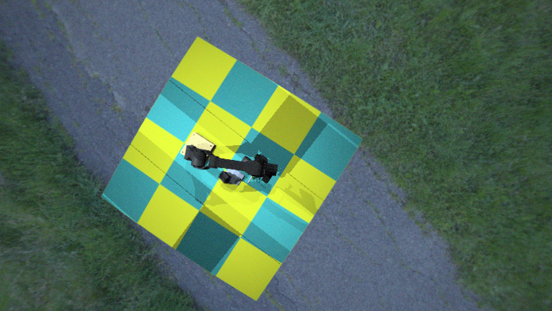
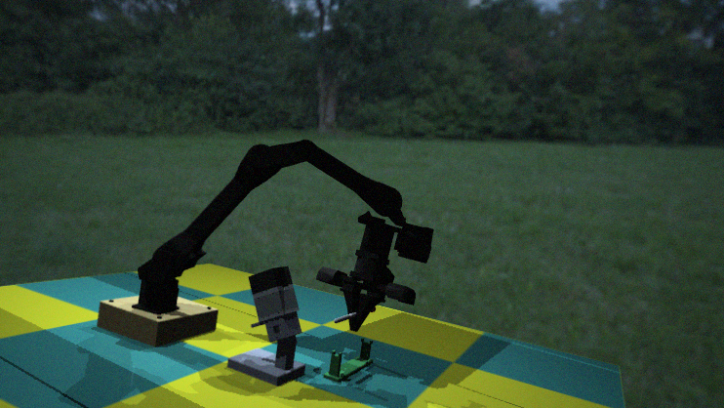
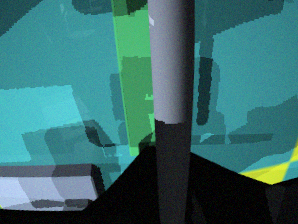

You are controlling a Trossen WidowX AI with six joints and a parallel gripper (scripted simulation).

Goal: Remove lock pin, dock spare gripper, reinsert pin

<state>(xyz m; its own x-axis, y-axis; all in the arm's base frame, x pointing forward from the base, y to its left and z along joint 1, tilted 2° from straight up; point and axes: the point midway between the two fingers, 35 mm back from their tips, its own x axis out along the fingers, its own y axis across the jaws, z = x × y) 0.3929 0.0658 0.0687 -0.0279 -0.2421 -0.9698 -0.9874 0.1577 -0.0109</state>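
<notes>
Right now my gripper tip is 1 cm to the right of the green cradle and 5 cm above it. The rest, counted from my gripper tip: socket: 11 cm behind, 9 cm to the right, 2 cm below; then spare gripper: 12 cm behind, 9 cm to the right, 5 cm above.
</notes>
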